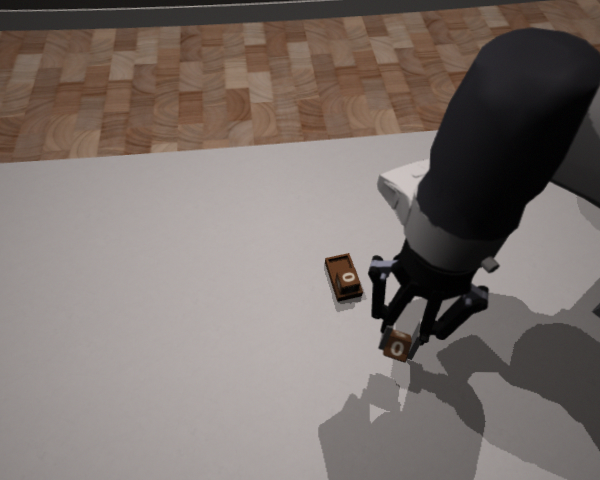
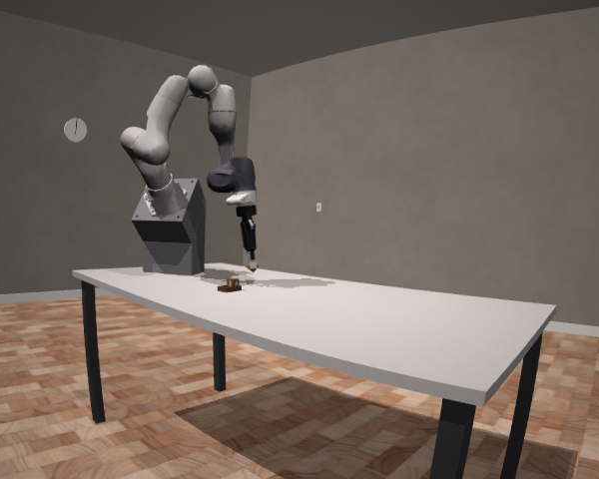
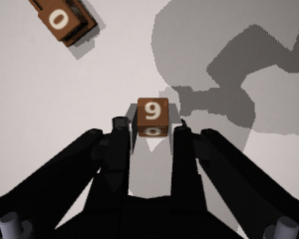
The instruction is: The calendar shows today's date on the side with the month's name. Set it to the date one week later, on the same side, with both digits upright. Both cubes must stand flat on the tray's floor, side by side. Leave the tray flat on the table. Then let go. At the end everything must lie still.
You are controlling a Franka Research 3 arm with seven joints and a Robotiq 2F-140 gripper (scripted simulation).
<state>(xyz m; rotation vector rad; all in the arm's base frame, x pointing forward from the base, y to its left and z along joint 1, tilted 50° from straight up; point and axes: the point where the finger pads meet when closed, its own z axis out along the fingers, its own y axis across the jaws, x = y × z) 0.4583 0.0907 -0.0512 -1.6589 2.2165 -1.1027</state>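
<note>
The cube lies 30 mm below my hand.
</note>
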